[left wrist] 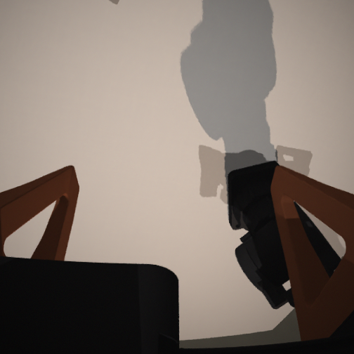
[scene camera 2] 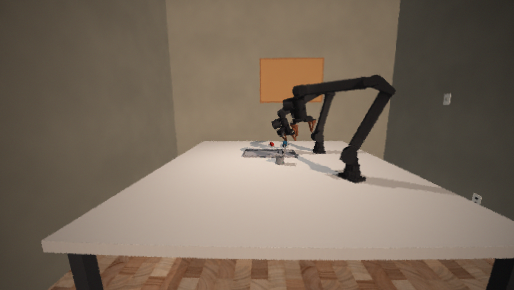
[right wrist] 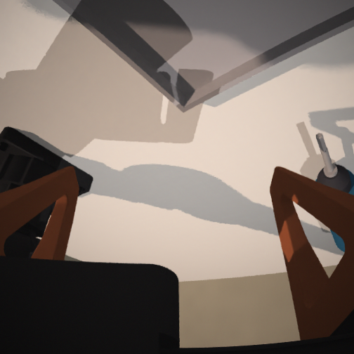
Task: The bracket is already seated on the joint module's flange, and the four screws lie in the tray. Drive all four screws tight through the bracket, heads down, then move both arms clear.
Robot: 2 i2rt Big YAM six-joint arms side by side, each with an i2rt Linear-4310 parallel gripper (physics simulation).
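Frame: origin at the left arm's base, x right, y ahead, z up, level; centimetres.
Seen in the pictures: left gripper, fingertip midpoint: (scene camera 2: 304, 134); right gripper, fingertip midpoint: (scene camera 2: 290, 141); left arm's base at its link origin: (scene camera 2: 351, 178); right arm's base at its link origin: (scene camera 2: 318, 152).
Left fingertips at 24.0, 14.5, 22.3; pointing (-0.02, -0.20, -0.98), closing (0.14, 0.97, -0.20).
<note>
Pixels of each thing's top centre, then the offset from my left fingertips to it, as dx, dy, dz.
- small grey cylindrical piece at its top centre: (scene camera 2: 279, 154) +17.7, +6.3, -15.9
- small red object at its top centre: (scene camera 2: 272, 142) +72.5, -16.9, -18.9
My left gripper (scene camera 2: 304, 135) (left wrist: 174, 176) is open with nothing between its fingers, above the bare table. My right gripper (right wrist: 174, 177) is open and empty, above the table beside a corner of the grey tray (right wrist: 280, 54) (scene camera 2: 250, 156). In the right wrist view, a blue-and-black driver (right wrist: 334, 178) with a metal bit stands partly behind the right finger; it shows small in the scene view (scene camera 2: 285, 143). A small grey cylindrical piece (scene camera 2: 280, 161), seemingly the joint module, stands in front of the tray. Its bracket and the screws are too small to make out.
A small red object (scene camera 2: 272, 144) lies behind the tray. The two grippers are close together in the scene view. Black parts of the other arm show in the left wrist view (left wrist: 260, 220), near the right finger, and in the right wrist view (right wrist: 30, 155), near the left finger.
</note>
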